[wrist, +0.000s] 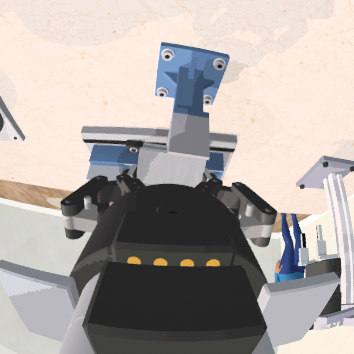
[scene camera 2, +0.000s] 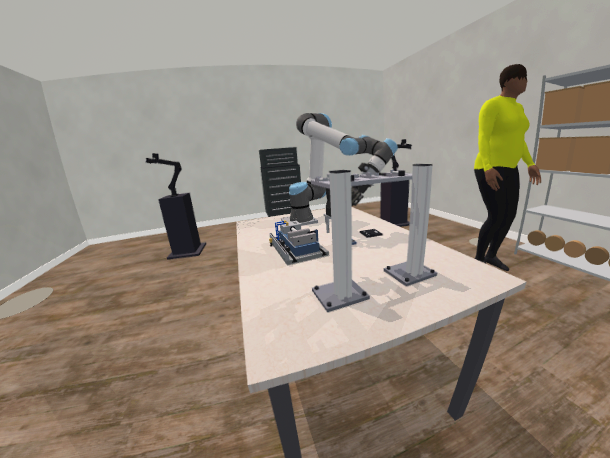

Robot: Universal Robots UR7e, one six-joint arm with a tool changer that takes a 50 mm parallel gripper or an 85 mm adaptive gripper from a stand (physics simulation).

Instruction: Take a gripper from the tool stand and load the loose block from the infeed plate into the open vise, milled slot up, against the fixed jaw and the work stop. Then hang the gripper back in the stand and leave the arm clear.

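Pixels of known places: arm's base, origin of the base link: (scene camera 2: 301,219).
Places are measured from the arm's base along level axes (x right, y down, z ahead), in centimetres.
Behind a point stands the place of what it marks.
The adaptive gripper (scene camera 2: 357,196) (wrist: 172,176) is on the arm. In the wrist view its fingers stand at both sides of the light grey loose block (wrist: 156,164) @(x -15.3, y -15.0, z 41.5 cm) and appear shut on it. The block's slot and lower side cannot be made out. A post with a blue four-screw base (wrist: 166,75) @(x -13.5, y 0.1, z 41.2 cm) stands at the block; the infeed plate's surface is hidden, so contact with it cannot be told. The vise (scene camera 2: 302,244) @(x 8.4, y -4.6, z 55.1 cm) (wrist: 107,156) @(x 5.3, y -3.0, z 33.1 cm) has a blue body and is partly hidden behind block and gripper in the wrist view. The tool stand (scene camera 2: 341,235) @(x 2.8, y -19.4, z 89.2 cm) (wrist: 336,200) @(x 0.5, y -6.9, z 84.9 cm) has two upright posts and a crossbar.
The parallel gripper (scene camera 2: 328,205) (wrist: 322,280) hangs in the stand. A small black plate (scene camera 2: 371,233) @(x -30.1, y 0.9, z 39.7 cm) lies on the table (scene camera 2: 285,325) @(x 20.2, y 1.8, z 94.4 cm). A person in yellow (scene camera 2: 502,132) stands right of the table; a person in blue (wrist: 290,260) shows in the wrist view.
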